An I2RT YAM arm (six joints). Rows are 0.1 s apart.
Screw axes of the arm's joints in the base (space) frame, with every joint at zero. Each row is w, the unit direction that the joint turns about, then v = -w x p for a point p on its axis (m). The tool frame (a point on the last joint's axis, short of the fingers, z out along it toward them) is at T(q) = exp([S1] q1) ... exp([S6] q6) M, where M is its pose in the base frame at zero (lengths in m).
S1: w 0 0 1 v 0 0 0
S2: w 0 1 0 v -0.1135 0 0.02
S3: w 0 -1 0 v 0.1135 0 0.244
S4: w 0 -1 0 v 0.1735 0 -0.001
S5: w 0 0 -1 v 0 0.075 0
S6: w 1 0 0 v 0 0.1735 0
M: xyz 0.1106 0 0.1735 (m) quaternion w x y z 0.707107 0 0.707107 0
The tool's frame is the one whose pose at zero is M.
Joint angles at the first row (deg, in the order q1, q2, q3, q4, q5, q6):
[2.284, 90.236, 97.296, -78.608, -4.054, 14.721]
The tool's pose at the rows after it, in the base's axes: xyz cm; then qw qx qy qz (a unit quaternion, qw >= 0):
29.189, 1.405, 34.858, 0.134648, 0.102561, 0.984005, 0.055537
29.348, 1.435, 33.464, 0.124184, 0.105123, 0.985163, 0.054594
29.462, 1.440, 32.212, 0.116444, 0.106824, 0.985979, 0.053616
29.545, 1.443, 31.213, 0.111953, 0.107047, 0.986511, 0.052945
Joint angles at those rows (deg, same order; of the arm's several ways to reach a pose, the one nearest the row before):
[2.262, 90.237, 94.062, -77.559, -4.054, 14.743]
[2.306, 90.235, 90.912, -75.613, -4.076, 15.027]
[2.307, 90.236, 88.094, -73.691, -4.076, 15.180]
[2.306, 90.235, 85.841, -71.963, -4.076, 15.180]

